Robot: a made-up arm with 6 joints. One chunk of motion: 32 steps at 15 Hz.
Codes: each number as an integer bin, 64 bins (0 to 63) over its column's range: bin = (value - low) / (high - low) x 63, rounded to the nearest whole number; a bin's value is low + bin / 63 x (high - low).
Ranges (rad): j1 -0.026..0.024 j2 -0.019..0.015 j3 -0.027..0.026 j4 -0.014..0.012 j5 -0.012..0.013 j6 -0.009..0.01
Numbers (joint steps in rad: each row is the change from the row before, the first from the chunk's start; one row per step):
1: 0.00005 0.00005 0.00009 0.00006 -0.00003 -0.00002
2: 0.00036 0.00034 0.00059 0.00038 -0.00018 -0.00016
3: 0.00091 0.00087 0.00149 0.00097 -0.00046 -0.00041
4: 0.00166 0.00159 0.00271 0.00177 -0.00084 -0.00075
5: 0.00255 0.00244 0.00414 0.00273 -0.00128 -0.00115
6: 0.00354 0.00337 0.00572 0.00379 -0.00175 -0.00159
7: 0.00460 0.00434 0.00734 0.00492 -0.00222 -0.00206
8: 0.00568 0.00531 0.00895 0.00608 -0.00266 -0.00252
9: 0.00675 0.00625 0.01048 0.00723 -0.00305 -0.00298
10: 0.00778 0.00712 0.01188 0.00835 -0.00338 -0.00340
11: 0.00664 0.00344 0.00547 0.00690 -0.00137 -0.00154
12: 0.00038 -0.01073 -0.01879 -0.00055 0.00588 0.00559
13: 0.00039 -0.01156 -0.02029 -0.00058 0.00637 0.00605
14: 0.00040 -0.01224 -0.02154 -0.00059 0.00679 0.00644
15: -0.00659 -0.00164 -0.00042 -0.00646 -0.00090 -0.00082
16: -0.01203 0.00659 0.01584 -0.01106 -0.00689 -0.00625
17: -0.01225 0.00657 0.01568 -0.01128 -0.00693 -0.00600
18: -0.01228 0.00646 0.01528 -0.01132 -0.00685 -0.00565
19: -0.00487 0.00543 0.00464 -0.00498 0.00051 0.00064
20: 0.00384 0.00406 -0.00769 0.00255 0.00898 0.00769
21: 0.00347 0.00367 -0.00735 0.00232 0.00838 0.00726
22: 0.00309 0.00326 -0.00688 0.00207 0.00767 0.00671
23: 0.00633 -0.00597 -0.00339 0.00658 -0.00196 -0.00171
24: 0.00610 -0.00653 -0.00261 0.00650 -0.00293 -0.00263
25: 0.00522 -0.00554 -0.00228 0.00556 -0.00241 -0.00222
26: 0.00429 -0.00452 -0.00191 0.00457 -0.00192 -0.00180
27: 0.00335 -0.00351 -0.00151 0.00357 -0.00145 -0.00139
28: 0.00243 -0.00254 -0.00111 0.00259 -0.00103 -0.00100
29: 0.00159 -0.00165 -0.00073 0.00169 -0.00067 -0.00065
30: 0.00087 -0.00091 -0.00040 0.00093 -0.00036 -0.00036
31: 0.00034 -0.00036 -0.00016 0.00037 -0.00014 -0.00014
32: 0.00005 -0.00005 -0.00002 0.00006 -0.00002 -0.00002
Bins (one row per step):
1: 33 35 32 34 30 30
2: 33 36 33 35 30 29
3: 34 37 34 36 29 28
4: 35 38 35 38 28 27
5: 36 40 37 41 27 26
6: 37 41 39 43 26 25
7: 39 43 41 46 25 23
8: 40 45 43 49 24 21
9: 41 47 45 51 23 20
10: 43 48 46 54 22 19
11: 41 42 39 51 27 25
12: 33 15 10 33 45 48
13: 33 14 8 33 46 50
14: 33 13 6 32 47 51
15: 24 32 32 18 28 27
16: 18 47 51 7 13 9
17: 17 47 51 7 13 10
18: 17 47 50 6 13 11
19: 27 45 38 22 32 32
20: 38 43 23 40 53 55
21: 37 42 23 40 51 54
22: 37 41 24 39 50 52
23: 41 24 28 50 25 24
24: 40 23 29 50 23 21
25: 39 25 29 47 24 22
26: 38 27 30 45 25 24
27: 37 29 30 43 27 25
28: 36 30 31 40 28 27
29: 35 32 31 38 29 28
30: 34 34 32 36 29 29
31: 33 35 32 35 30 29
32: 33 35 32 34 30 30

